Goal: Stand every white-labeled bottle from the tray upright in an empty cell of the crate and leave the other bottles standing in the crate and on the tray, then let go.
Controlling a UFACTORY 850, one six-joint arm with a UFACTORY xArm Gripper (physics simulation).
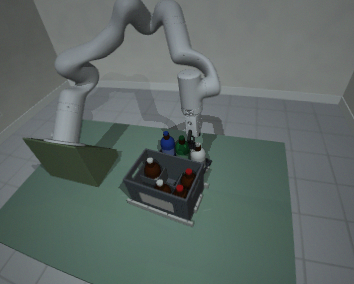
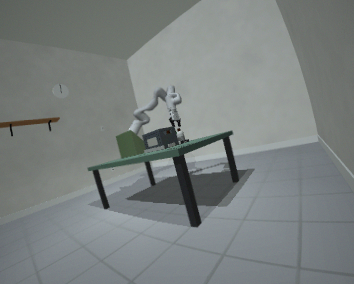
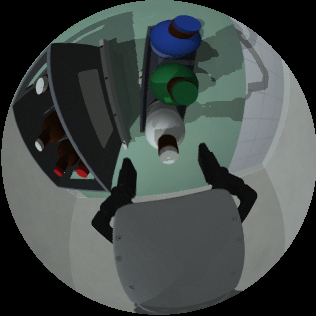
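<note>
The white-labeled bottle [image 1: 198,155] [image 2: 181,135] [image 3: 163,126] stands upright at one end of the dark tray [image 1: 209,163] [image 3: 145,102]. A green bottle [image 1: 182,147] [image 3: 170,80] and a blue bottle [image 1: 168,144] [image 3: 170,42] stand beside it in a row. My gripper [image 1: 191,140] [image 2: 175,123] [image 3: 165,158] is open and empty, close above the white-labeled bottle's cap. The grey crate [image 1: 131,187] [image 2: 169,134] [image 3: 70,100] holds two white-capped brown bottles [image 1: 152,170] [image 1: 163,188] and two red-capped brown bottles [image 1: 188,179] [image 1: 180,192]. An empty cell shows between them; the crate walls hide the lower parts.
A green block with slanted sides [image 1: 75,162] [image 2: 130,145] stands near the arm's base, left of the crate. Light rails [image 1: 159,212] run along the crate's foot. The crate's long wall [image 3: 92,80] stands beside the tray with a narrow gap between them.
</note>
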